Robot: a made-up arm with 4 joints.
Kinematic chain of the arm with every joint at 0, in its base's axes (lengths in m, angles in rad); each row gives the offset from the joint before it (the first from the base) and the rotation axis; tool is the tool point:
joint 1: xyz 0 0 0.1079 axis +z
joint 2: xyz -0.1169 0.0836 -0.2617 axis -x
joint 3: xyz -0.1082 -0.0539 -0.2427 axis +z
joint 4: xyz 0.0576 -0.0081 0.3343 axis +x
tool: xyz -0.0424 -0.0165 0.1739
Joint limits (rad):
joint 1: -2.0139..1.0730
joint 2: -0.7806..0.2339
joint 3: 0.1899..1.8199
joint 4: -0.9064..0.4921
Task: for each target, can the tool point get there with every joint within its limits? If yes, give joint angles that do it. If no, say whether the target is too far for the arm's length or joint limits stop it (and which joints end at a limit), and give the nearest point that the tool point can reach.
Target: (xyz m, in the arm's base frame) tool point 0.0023 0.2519 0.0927
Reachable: yes | joints -1.5081 -0.2412 0.7653 -0.4554
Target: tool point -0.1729 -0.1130 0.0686
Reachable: yes | joints 0.2150 -0.3831 0.8320 0.0285
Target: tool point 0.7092 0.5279 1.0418
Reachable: no: too far | nearest point 0.2171 0.2225 0.0977 | short by 1.108 m
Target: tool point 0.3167 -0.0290 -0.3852
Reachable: no: joint limits stop it (at a limit: joint 1, joint 2, joint 4) | nearest point 0.0821 -0.2186 -0.0778 | short by 0.431 m
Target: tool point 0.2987 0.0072 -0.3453
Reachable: no: joint limits stop it (at a limit: joint 1, joint 2, joint 3, joint 4) | nearest point 0.2771 0.1259 0.0371 | short by 0.401 m
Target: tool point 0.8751 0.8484 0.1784
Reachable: no: too far | nearest point 0.2513 0.2553 0.0558 | short by 0.869 m
